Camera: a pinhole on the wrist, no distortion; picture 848 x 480 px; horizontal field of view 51.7 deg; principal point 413.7 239.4 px. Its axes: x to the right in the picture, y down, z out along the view. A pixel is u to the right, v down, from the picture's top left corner.
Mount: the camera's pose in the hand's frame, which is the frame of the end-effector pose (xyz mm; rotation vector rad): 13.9 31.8 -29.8 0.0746 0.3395 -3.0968
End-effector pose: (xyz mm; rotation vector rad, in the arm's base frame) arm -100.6 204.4 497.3 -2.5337 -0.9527 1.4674
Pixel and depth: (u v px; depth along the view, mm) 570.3 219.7 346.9
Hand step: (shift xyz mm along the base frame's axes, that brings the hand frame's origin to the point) -287.0 -79.1 -105.4
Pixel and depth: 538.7 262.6 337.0
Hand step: -278.3 -56.8 -105.2
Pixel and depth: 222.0 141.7 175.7
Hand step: -96.5 -23.2 -118.6
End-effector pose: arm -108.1 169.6 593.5 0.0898 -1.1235 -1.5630
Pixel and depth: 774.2 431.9 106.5
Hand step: -39.1 65.1 8.9
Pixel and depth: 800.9 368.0 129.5
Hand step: -48.3 90.1 13.2
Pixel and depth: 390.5 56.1 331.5
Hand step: -166.4 182.0 188.1
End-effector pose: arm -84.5 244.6 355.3 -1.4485 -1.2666 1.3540
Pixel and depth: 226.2 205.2 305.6
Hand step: -277.4 43.0 -32.1
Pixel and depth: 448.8 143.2 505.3
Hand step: -469.2 -68.1 -36.4
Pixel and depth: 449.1 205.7 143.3
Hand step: -108.4 -9.9 -21.6
